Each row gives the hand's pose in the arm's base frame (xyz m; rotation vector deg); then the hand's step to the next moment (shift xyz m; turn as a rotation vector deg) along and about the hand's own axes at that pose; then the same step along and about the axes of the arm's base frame.
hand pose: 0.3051 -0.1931 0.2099 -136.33 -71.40 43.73
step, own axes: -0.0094 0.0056 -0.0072 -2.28 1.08 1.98
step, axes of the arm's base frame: 0.0036 -0.0113 0.0056 -1.57 -2.38 -1.46
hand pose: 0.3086 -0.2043 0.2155 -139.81 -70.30 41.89
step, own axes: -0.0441 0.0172 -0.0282 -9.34 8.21 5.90
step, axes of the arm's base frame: 0.0051 -0.0471 0.0281 -2.71 -12.08 -6.01
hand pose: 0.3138 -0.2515 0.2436 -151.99 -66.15 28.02
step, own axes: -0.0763 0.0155 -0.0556 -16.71 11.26 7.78
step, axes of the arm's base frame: -0.0173 -0.0699 0.0630 -6.08 -19.47 -7.12
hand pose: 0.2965 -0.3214 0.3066 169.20 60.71 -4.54
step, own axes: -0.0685 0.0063 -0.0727 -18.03 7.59 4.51
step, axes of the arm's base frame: -0.0454 -0.0469 0.0758 -9.28 -17.40 -3.74
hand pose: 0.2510 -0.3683 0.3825 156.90 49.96 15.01
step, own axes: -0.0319 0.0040 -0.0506 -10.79 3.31 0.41
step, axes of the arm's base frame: -0.0359 -0.0125 0.0463 -6.78 -9.02 -0.42
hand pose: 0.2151 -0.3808 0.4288 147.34 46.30 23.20
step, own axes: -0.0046 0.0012 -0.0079 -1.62 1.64 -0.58
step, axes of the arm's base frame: -0.0061 -0.0013 0.0068 -0.72 -2.02 1.03
